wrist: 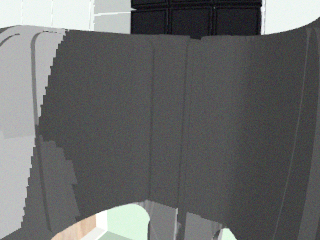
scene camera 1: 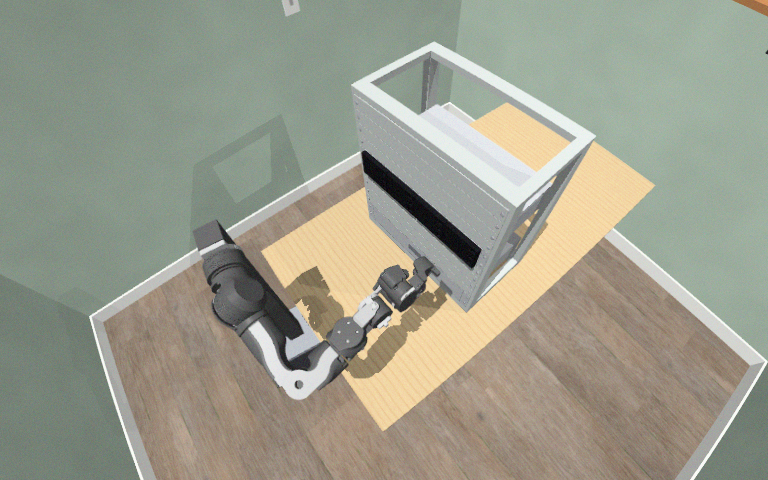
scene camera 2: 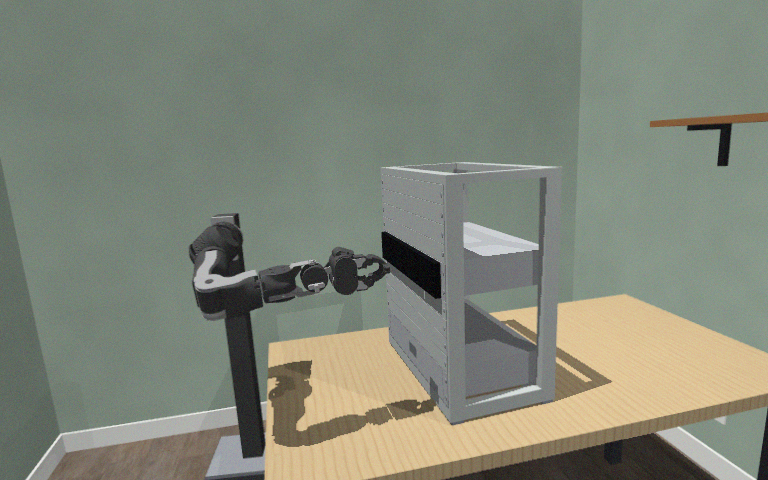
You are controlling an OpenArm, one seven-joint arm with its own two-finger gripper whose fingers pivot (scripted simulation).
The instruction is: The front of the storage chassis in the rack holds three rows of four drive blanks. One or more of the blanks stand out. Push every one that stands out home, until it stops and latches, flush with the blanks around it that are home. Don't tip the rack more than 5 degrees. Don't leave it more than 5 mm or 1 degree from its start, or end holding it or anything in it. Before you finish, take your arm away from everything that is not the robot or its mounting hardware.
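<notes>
In the wrist view I see my gripper. Scene camera 2 gives me the gripper too, and there is also an arm post that I can see in this scene.
</notes>
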